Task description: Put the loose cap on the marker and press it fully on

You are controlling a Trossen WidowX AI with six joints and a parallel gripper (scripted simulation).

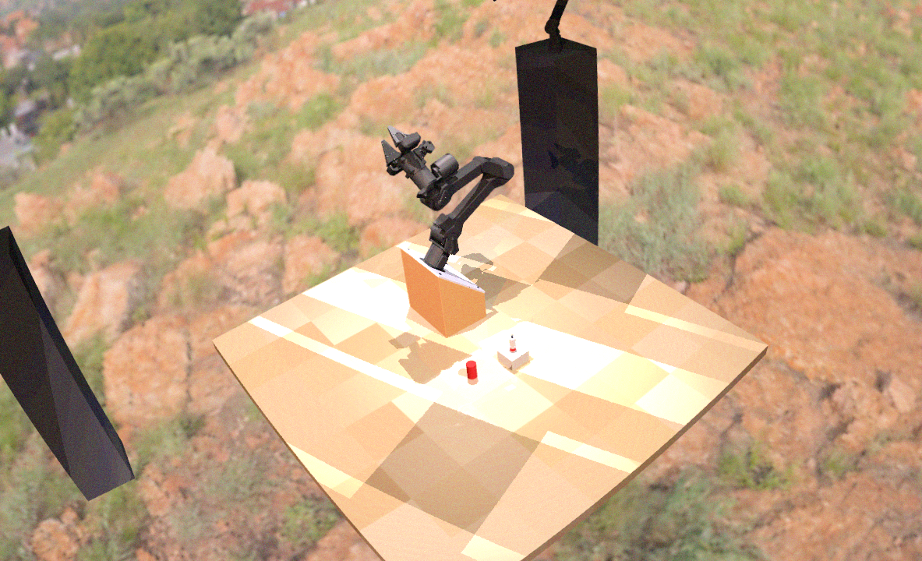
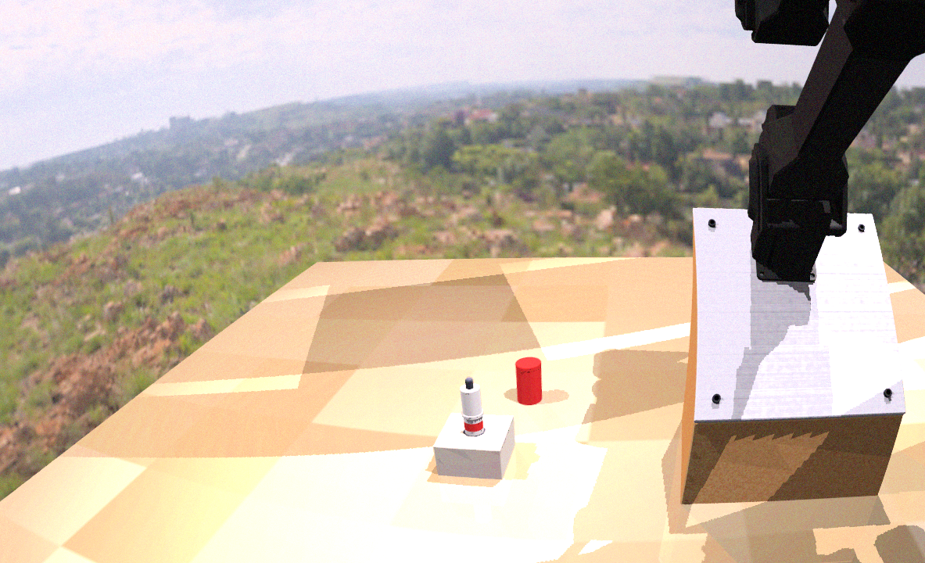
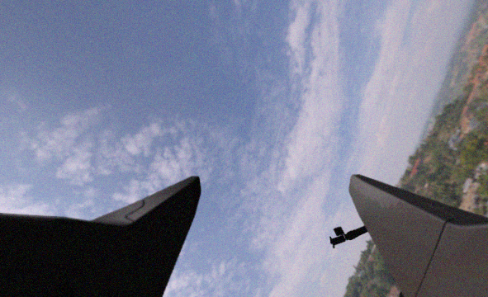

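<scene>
My gripper tip is now 420 mm short of the red marker cap, 50 mm to the left of it and 590 mm above it.
</scene>
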